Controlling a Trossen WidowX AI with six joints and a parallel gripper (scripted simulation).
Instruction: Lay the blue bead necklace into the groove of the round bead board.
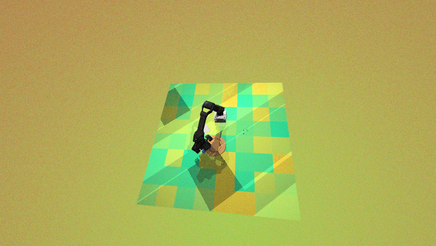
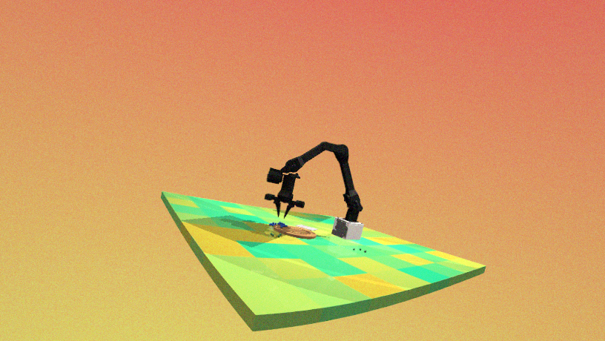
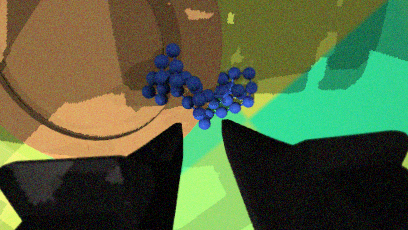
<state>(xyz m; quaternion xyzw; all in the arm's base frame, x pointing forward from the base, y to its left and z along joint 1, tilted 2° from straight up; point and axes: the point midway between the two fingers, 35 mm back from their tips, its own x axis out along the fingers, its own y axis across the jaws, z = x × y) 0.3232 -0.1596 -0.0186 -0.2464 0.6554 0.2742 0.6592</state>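
Right now my gripper tip is 90 mm to the right of the round bead board, 30 mm above it and 20 mm past it. The rest, counted from my gripper tip: flat grey piece (190 mm behind, 40 mm below, 10 mm to the right).
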